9 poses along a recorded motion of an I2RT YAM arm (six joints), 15 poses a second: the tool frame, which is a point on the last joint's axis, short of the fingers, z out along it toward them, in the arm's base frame.
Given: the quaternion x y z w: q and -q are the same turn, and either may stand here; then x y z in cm.
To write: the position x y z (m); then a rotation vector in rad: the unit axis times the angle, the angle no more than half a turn. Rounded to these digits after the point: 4 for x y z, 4 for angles.
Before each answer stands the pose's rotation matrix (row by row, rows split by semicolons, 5 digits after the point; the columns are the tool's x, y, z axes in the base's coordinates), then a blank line. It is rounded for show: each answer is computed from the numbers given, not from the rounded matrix.
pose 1, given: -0.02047 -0.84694 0.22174 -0.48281 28.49 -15.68 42.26
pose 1, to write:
-0.53295 0.24879 0.80874; -0.17944 0.90082 -0.39537; -0.82690 -0.35583 -0.43545

0.2849 -0.1568 0.4226 0.0499 2.0637 -0.5403
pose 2, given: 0.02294 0.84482 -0.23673 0.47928 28.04 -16.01 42.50
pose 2, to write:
-0.53953 0.26568 0.79895; -0.18816 0.88687 -0.42198; -0.82067 -0.37800 -0.42850

0.2804 -0.1601 0.4250 0.0560 2.0618 -0.5777
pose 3, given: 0.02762 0.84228 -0.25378 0.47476 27.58 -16.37 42.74
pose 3, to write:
-0.54768 0.28750 0.78574; -0.19444 0.86967 -0.45373; -0.81378 -0.40128 -0.42040

0.2758 -0.1637 0.4274 0.0675 2.0597 -0.6206
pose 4, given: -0.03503 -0.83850 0.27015 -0.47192 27.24 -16.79 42.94
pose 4, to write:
-0.55213 0.31372 0.77248; -0.19623 0.85158 -0.48610; -0.81034 -0.41998 -0.40862

0.2724 -0.1679 0.4294 0.0858 2.0530 -0.6615
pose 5, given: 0.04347 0.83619 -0.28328 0.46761 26.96 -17.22 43.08
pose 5, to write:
-0.55891 0.33762 0.75739; -0.19223 0.83573 -0.51440; -0.80664 -0.43309 -0.40219

0.2696 -0.1722 0.4308 0.1066 2.0513 -0.6949
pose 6, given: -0.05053 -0.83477 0.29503 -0.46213 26.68 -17.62 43.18
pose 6, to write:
-0.56777 0.35705 0.74173; -0.18832 0.82081 -0.53927; -0.80136 -0.44586 -0.39879

0.2668 -0.1762 0.4318 0.1243 2.0528 -0.7255
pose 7, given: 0.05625 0.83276 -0.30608 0.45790 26.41 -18.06 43.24
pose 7, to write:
-0.57433 0.37399 0.72820; -0.18662 0.80630 -0.56129; -0.79707 -0.45826 -0.39329

0.2641 -0.1806 0.4324 0.1386 2.0517 -0.7541
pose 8, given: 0.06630 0.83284 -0.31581 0.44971 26.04 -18.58 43.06
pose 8, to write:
-0.58673 0.39448 0.70720; -0.17361 0.79174 -0.58567; -0.79095 -0.46641 -0.39605

0.2604 -0.1858 0.4306 0.1640 2.0595 -0.7810
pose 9, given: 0.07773 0.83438 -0.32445 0.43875 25.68 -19.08 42.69
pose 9, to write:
-0.60291 0.41442 0.68173; -0.15499 0.77738 -0.60964; -0.78261 -0.47322 -0.40446

0.2568 -0.1908 0.4269 0.1932 2.0736 -0.8063
